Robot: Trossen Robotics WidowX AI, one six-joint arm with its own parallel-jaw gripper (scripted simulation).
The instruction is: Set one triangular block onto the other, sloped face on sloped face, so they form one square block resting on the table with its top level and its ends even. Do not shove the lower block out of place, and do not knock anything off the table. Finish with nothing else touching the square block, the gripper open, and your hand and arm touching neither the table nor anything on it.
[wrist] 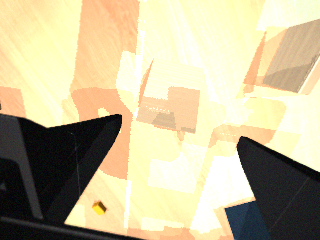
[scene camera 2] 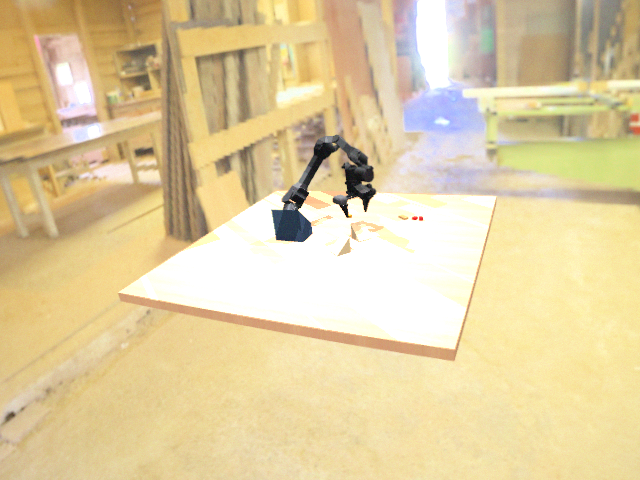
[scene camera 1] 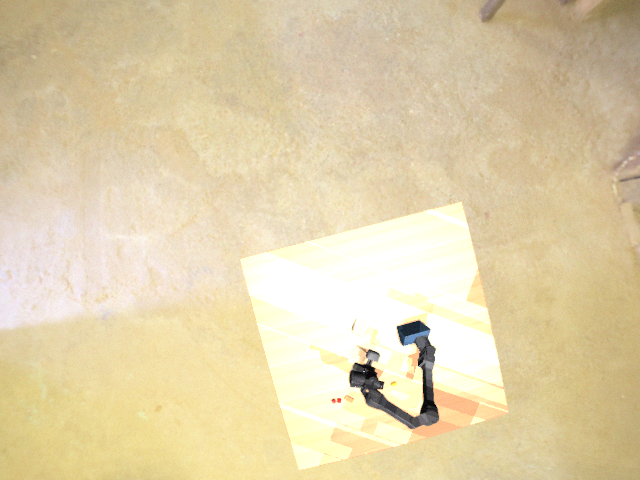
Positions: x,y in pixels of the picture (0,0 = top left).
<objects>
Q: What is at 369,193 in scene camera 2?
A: My gripper.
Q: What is my gripper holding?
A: Nothing.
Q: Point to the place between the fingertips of my gripper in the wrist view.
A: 179,130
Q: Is my gripper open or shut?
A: Open.
</objects>
